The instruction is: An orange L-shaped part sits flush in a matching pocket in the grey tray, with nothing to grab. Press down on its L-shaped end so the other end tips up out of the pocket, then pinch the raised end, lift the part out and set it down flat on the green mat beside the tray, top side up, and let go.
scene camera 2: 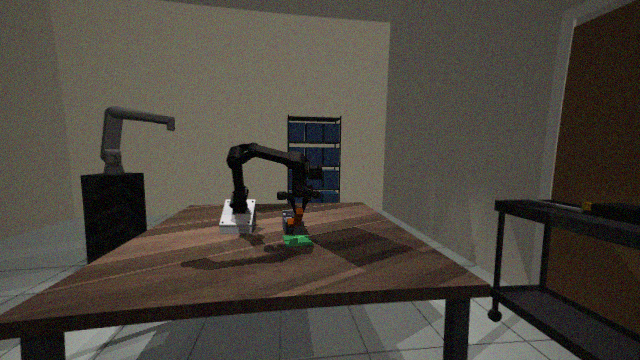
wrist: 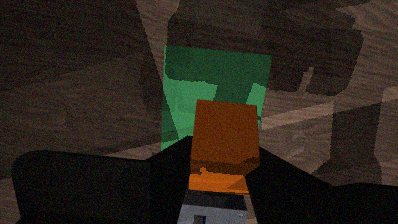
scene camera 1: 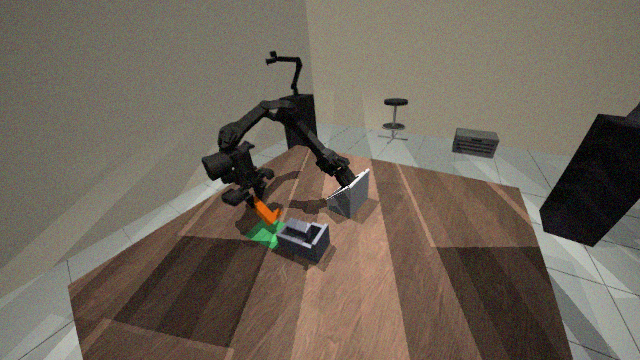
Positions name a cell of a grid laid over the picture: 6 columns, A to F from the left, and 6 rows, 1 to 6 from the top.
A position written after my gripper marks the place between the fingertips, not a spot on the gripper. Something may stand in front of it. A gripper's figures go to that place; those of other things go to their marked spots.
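Green mat (wrist: C2): 230 mm from the lens. Orange L-shaped part (wrist: D4) and green mat: marked spots 150 mm apart. My gripper (wrist: D4): 120 mm from the lens. Orange L-shaped part: 90 mm from the lens.
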